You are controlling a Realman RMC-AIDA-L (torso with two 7-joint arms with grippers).
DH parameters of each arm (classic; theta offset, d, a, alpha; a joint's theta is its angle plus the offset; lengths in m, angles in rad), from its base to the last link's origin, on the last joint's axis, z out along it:
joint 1: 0 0.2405 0 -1.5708
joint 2: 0 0 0 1.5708
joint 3: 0 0.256 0 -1.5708
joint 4: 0 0 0 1.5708
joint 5: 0 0.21 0 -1.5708
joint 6: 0 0 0 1.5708
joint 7: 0 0.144 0 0
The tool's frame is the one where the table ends.
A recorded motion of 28 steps. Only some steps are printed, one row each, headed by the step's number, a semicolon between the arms.
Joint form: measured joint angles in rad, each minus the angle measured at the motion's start. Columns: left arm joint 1, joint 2, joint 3, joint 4, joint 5, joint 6, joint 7; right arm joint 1, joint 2, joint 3, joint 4, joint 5, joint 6, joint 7.
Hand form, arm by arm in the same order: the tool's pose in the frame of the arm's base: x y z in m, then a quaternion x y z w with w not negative. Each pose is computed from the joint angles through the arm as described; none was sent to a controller.
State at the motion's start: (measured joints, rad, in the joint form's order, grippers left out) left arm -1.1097 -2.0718 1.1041 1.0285 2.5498 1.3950 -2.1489; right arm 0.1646 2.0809 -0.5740 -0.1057 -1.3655 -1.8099 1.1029
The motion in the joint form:
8: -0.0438 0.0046 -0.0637 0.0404 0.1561 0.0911 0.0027; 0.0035 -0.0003 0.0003 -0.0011 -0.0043 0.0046 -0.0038
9: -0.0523 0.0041 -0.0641 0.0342 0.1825 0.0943 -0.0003; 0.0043 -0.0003 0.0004 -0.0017 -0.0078 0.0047 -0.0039
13: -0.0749 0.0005 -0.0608 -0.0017 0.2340 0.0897 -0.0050; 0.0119 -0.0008 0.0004 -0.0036 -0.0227 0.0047 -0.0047
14: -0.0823 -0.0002 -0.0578 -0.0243 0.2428 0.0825 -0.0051; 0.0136 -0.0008 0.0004 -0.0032 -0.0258 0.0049 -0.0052
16: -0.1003 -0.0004 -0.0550 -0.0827 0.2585 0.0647 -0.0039; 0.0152 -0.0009 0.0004 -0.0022 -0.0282 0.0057 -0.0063
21: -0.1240 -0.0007 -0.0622 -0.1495 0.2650 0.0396 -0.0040; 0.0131 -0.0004 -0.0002 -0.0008 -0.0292 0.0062 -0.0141
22: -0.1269 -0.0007 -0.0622 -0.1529 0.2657 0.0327 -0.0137; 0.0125 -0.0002 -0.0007 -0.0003 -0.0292 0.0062 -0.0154
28: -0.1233 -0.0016 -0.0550 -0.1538 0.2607 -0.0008 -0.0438; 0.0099 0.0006 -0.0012 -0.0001 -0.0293 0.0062 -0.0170
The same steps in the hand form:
8: -0.0405 0.4484 0.0262 -0.96619 -0.06636 0.13099 0.21195; 0.3283 0.1983 0.0005 -0.68042 0.37371 0.56034 0.28878
9: -0.0413 0.4494 0.0266 -0.96382 -0.06640 0.14279 0.21508; 0.3280 0.1984 0.0002 -0.68163 0.37348 0.55972 0.28742
13: -0.0437 0.4516 0.0225 -0.95939 -0.06697 0.16827 0.21625; 0.3260 0.2002 -0.0011 -0.68769 0.37095 0.55760 0.28030
14: -0.0453 0.4522 0.0191 -0.95880 -0.06799 0.17493 0.21328; 0.3256 0.2006 -0.0016 -0.68880 0.37065 0.55718 0.27878
16: -0.0498 0.4537 0.0111 -0.95784 -0.07199 0.18839 0.20462; 0.3253 0.2009 -0.0020 -0.68971 0.37052 0.55665 0.27778
21: -0.0522 0.4554 0.0023 -0.95816 -0.07845 0.19399 0.19529; 0.3255 0.2000 -0.0026 -0.69071 0.36945 0.55517 0.27969
22: -0.0513 0.4563 0.0020 -0.95763 -0.08170 0.19216 0.19835; 0.3256 0.1997 -0.0028 -0.69079 0.36946 0.55495 0.27989
28: -0.0502 0.4595 0.0012 -0.95570 -0.09125 0.18202 0.21257; 0.3258 0.1988 -0.0032 -0.69051 0.37006 0.55455 0.28059

